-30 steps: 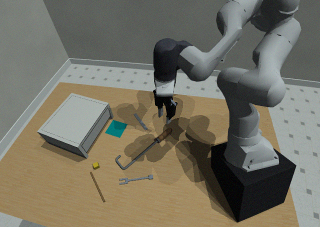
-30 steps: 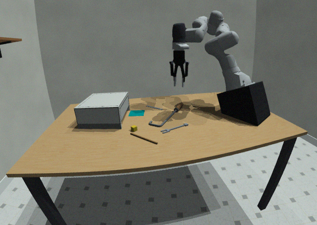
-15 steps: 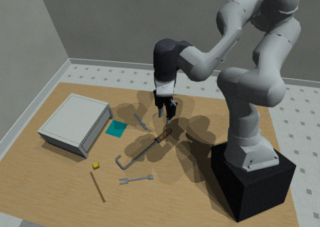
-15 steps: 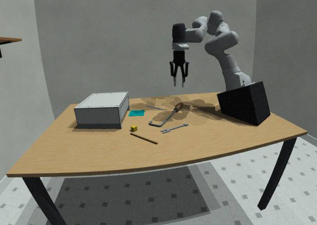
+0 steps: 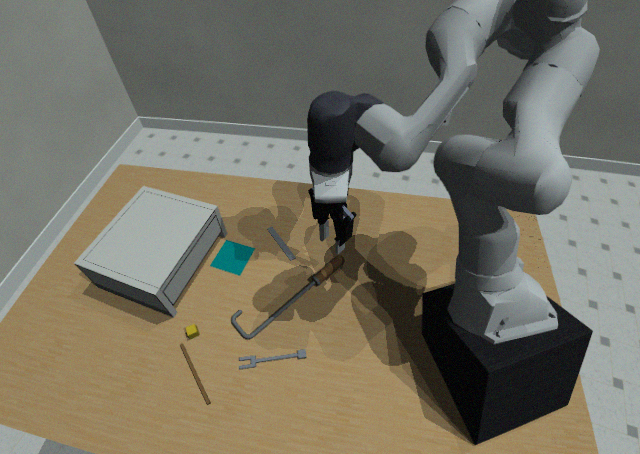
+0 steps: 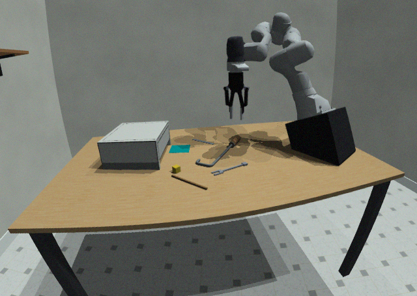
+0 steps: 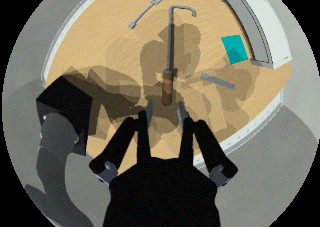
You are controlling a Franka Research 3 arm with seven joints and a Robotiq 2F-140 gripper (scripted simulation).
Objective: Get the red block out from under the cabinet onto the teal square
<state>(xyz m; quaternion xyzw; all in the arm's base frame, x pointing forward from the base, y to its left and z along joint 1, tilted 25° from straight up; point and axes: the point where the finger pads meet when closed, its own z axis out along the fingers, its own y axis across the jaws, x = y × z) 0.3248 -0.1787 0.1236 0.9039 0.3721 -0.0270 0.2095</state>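
The grey hook tool is 16 cm below my hand, 13 cm ahead of it and 6 cm to the left of it. Round my hand: grey forked tool: 25 cm to the left, 17 cm below, 15 cm ahead; then teal square: 30 cm ahead, 17 cm below, 6 cm to the right; then flat grey bar: 17 cm below, 16 cm ahead, 11 cm to the right.
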